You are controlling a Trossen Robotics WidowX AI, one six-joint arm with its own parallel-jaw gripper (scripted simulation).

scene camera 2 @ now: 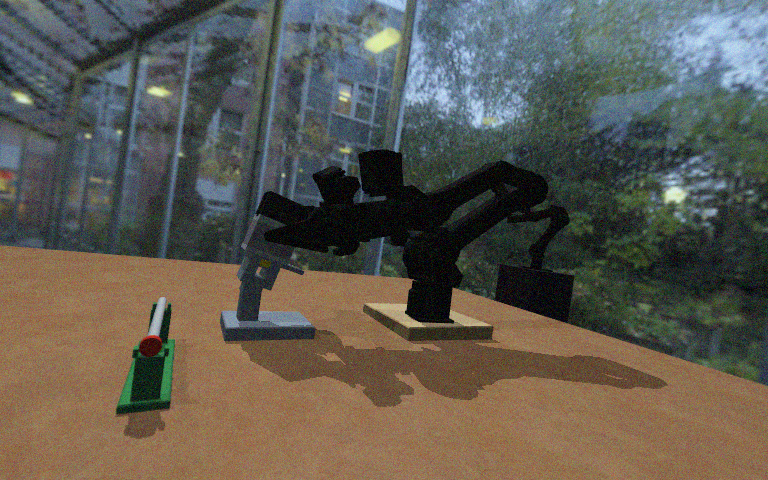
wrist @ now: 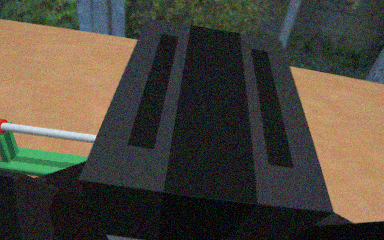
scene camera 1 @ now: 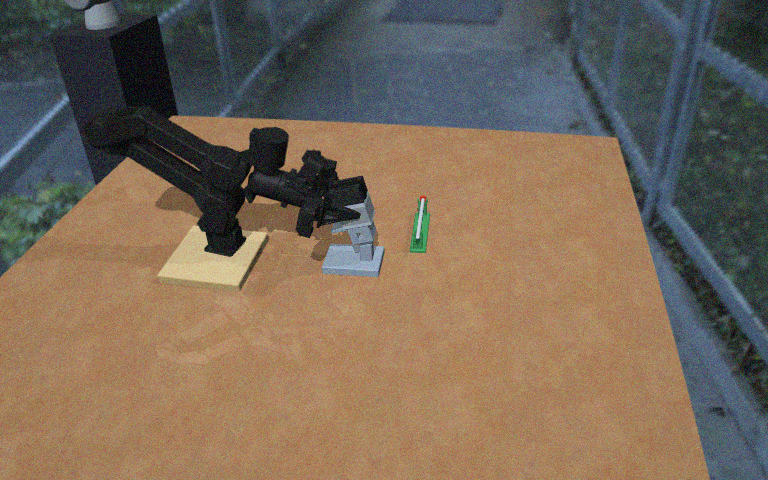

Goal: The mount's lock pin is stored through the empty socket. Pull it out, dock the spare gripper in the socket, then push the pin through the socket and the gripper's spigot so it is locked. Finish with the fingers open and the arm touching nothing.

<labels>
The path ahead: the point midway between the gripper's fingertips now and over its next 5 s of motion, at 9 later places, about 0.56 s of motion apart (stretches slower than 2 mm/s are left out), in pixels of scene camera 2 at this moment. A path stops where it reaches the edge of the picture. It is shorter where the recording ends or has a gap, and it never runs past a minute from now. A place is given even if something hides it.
The gripper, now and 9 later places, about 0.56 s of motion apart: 261, 235; 266, 229; 277, 213; 286, 196; 294, 176; 297, 154; 314, 161; 344, 141; 263, 153; 181, 217
</labels>
